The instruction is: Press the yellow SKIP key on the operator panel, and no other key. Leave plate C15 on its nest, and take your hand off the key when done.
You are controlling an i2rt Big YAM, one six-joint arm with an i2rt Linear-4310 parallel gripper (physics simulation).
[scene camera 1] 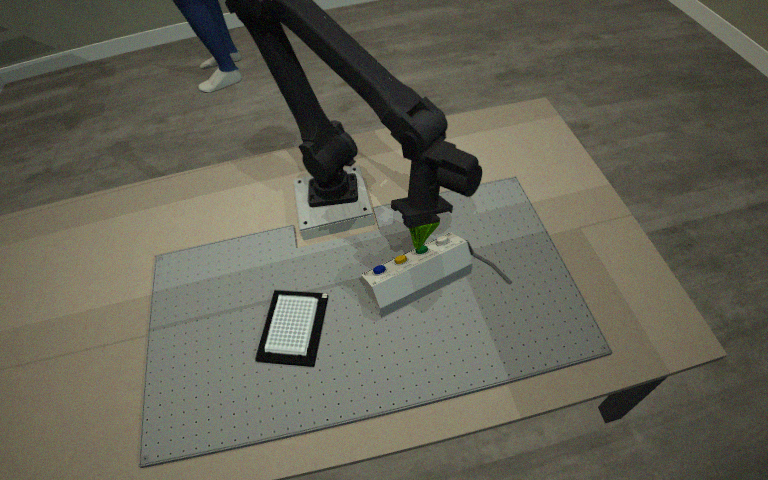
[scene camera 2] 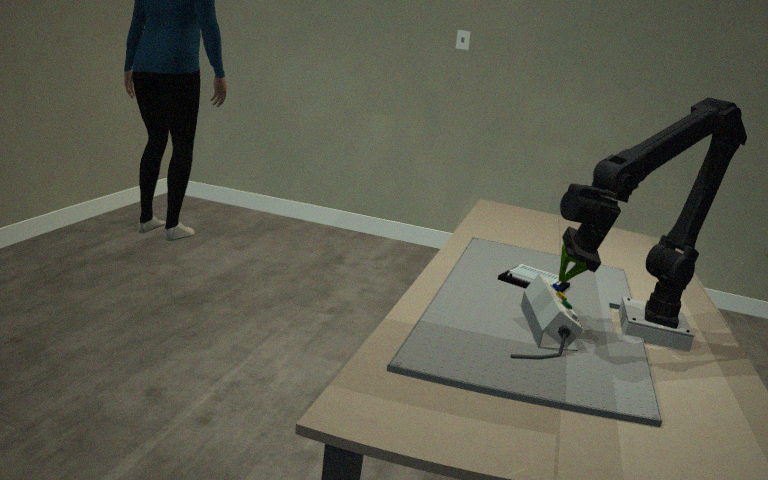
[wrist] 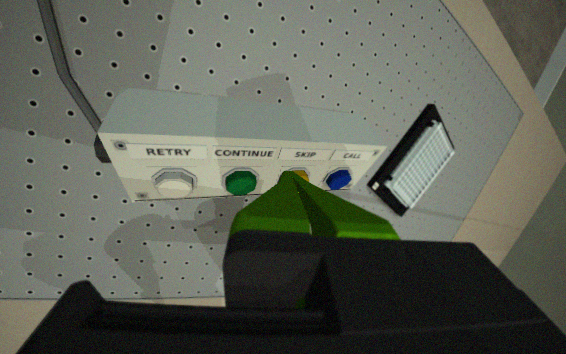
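Observation:
The off-white operator panel stands on the perforated board. Its yellow SKIP key sits between the green CONTINUE key and the blue CALL key. My gripper is shut and empty, its green tips above the panel. In the wrist view they cover the left part of the yellow key; scene camera 2 shows a gap beneath them. White plate C15 lies on its black nest.
The white RETRY key is at the panel's cable end. A grey cable leaves that end. The arm's base plate is behind the panel. A person stands away from the table.

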